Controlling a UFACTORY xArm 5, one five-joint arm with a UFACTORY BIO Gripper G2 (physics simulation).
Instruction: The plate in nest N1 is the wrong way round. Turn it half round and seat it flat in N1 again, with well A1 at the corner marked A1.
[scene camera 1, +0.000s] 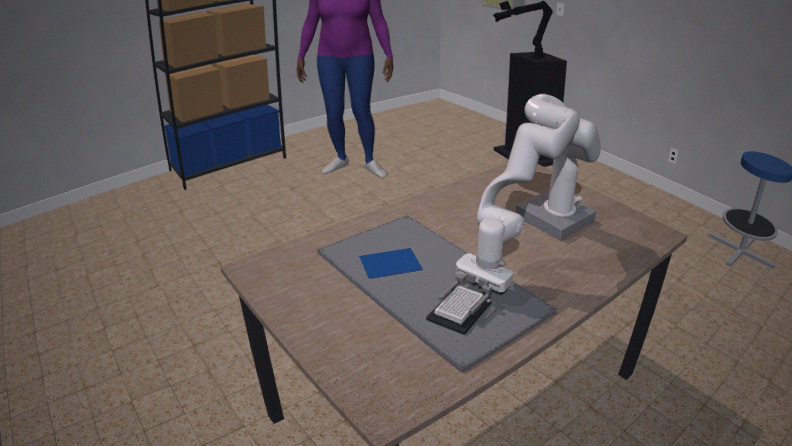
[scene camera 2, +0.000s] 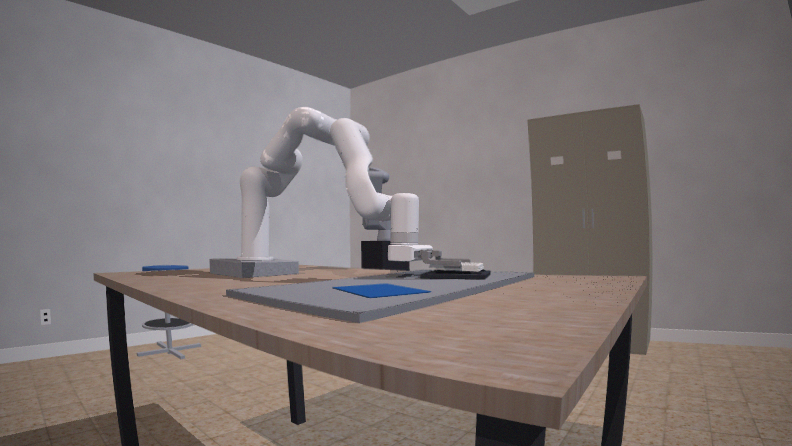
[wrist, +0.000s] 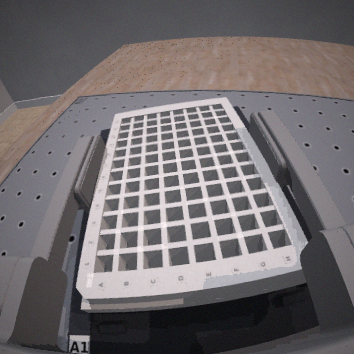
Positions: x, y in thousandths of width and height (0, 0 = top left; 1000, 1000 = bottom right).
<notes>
I see my gripper (scene camera 1: 575, 687), a white well plate (scene camera 1: 575, 689) and a black nest (wrist: 739, 894).
The white well plate shows as well in the wrist view (wrist: 524, 597). My gripper is seen too in scene camera 2 (scene camera 2: 588, 591) and in the wrist view (wrist: 496, 377).
</notes>
